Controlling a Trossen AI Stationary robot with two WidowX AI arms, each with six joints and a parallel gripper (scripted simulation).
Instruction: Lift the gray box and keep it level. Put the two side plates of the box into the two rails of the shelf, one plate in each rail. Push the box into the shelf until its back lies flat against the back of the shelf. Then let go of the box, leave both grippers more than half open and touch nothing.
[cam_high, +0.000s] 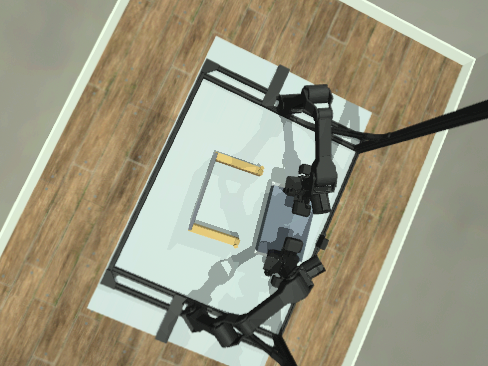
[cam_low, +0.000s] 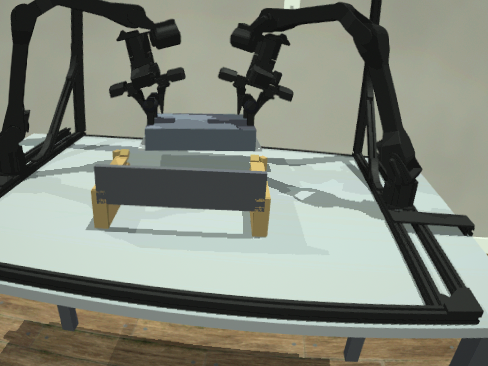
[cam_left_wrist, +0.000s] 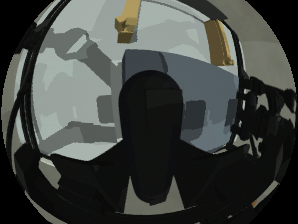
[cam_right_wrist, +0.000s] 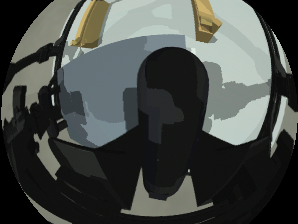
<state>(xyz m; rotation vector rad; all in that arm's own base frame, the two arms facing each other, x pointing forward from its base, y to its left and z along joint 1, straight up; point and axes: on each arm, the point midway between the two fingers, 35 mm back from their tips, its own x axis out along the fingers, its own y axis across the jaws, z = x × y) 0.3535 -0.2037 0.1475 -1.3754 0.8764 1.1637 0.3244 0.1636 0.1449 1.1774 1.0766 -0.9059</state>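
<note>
Right now the gray box is 2 cm ahead of my left hand, 12 cm to the right of it and 5 cm below it. The rest, counted from my left hand: gray back plate: 37 cm ahead, 10 cm to the right, 8 cm below.
Right now the gray box is 2 cm behind my right hand, 12 cm to the left of it and 5 cm below it. Also, from my right hand: gray back plate: 33 cm ahead, 14 cm to the left, 8 cm below.
</note>
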